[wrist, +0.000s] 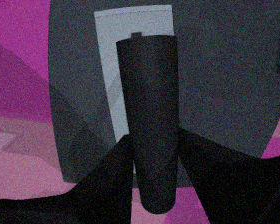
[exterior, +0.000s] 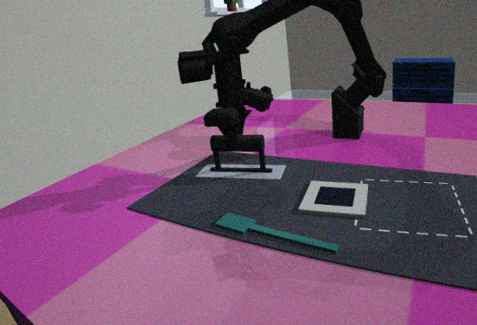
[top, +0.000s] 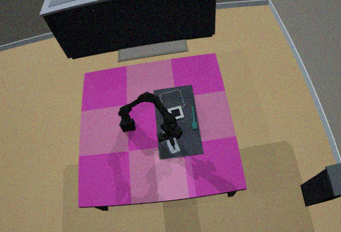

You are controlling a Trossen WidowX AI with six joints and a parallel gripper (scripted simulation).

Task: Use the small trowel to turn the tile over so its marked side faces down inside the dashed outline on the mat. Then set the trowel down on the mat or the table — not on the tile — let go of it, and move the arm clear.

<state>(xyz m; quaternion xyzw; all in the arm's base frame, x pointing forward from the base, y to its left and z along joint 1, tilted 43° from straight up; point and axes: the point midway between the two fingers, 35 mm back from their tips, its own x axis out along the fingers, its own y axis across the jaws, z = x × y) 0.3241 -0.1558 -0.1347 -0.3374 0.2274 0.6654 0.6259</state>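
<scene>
My gripper tip is now 21 cm short of the teal trowel, 15 cm to the right of it and 6 cm above it. From my gripper tip the other things lie so: dark mat (18 cm to the left, 8 cm below, 8 cm ahead); then tile (24 cm to the left, 8 cm ahead, 6 cm below).
</scene>
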